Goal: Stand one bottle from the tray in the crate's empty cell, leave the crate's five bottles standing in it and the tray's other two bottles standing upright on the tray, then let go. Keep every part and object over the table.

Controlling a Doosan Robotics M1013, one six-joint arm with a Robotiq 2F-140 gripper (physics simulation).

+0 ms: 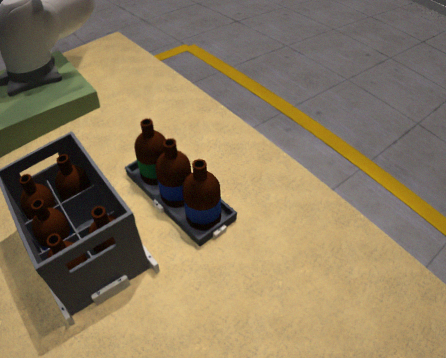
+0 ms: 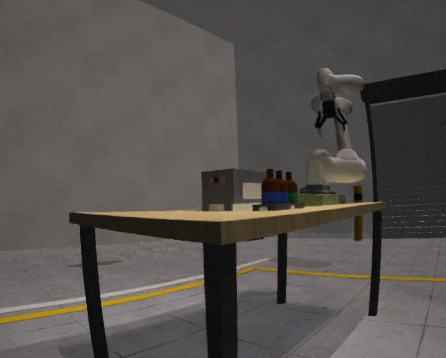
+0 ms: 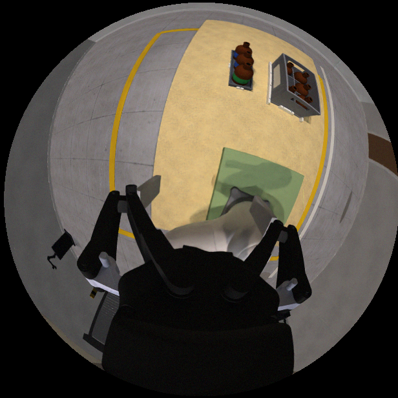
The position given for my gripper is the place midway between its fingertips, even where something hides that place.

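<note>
I can see my gripper point(image 3: 206, 193) in this scene. There is a green-banded bottle point(image 1: 70, 180), another green-banded bottle point(image 1: 148, 146), and also a blue-banded brown bottle point(image 1: 201, 189).
</note>
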